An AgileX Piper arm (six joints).
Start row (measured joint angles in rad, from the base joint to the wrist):
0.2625, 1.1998, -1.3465, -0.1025, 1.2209, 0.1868
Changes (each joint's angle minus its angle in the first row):
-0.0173, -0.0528, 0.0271, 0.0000, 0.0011, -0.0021
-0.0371, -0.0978, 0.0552, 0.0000, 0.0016, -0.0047
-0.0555, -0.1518, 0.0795, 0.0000, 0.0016, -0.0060
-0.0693, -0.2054, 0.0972, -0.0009, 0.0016, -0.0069
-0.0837, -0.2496, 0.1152, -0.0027, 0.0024, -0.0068
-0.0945, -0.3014, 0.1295, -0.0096, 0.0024, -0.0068
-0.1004, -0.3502, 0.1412, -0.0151, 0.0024, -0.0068
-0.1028, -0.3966, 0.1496, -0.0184, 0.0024, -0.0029
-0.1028, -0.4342, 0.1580, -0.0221, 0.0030, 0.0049
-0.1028, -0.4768, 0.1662, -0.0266, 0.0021, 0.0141
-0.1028, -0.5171, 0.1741, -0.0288, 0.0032, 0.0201
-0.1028, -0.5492, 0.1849, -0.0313, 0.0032, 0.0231
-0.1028, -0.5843, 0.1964, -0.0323, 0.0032, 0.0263
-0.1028, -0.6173, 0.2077, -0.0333, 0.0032, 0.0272
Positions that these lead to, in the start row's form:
0.2452, 1.1470, -1.3194, -0.1025, 1.2220, 0.1847
0.2254, 1.1020, -1.2913, -0.1025, 1.2225, 0.1821
0.2070, 1.0480, -1.2670, -0.1025, 1.2225, 0.1808
0.1932, 0.9944, -1.2493, -0.1034, 1.2225, 0.1799
0.1788, 0.9502, -1.2313, -0.1052, 1.2233, 0.1800
0.1680, 0.8984, -1.2170, -0.1121, 1.2233, 0.1800
0.1621, 0.8496, -1.2053, -0.1176, 1.2233, 0.1800
0.1597, 0.8032, -1.1969, -0.1209, 1.2233, 0.1839
0.1597, 0.7656, -1.1885, -0.1246, 1.2239, 0.1917
0.1597, 0.7230, -1.1803, -0.1291, 1.2230, 0.2009
0.1597, 0.6827, -1.1724, -0.1313, 1.2241, 0.2069
0.1597, 0.6506, -1.1616, -0.1338, 1.2241, 0.2099
0.1597, 0.6155, -1.1501, -0.1348, 1.2241, 0.2131
0.1597, 0.5825, -1.1388, -0.1358, 1.2241, 0.2140

